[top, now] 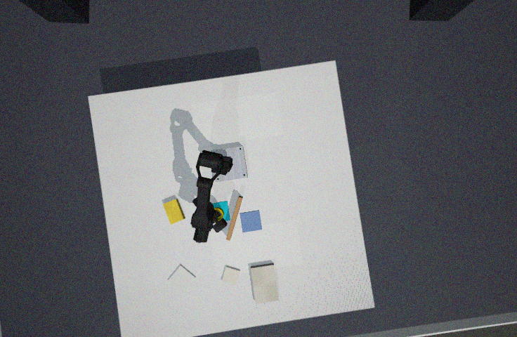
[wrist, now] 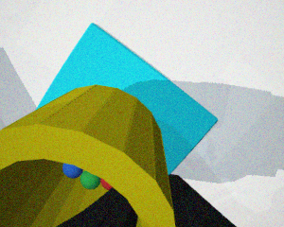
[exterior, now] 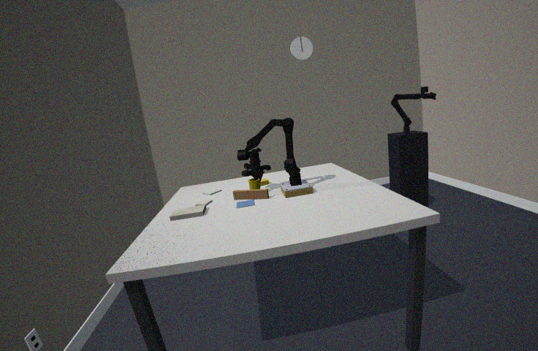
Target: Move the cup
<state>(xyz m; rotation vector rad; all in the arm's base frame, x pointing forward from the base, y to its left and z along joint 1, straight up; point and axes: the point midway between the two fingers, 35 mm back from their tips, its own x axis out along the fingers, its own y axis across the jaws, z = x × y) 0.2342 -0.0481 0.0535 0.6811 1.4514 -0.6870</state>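
The cyan pad lies 7 cm below my gripper tip, 2 cm to the left of it and 2 cm ahead of it. Also, from my gripper tip: green marble (3 cm to the left, 2 cm below, 1 cm ahead); yellow cup (2 cm to the left, 2 cm ahead); wooden bar (10 cm to the left, 4 cm below, 4 cm ahead).
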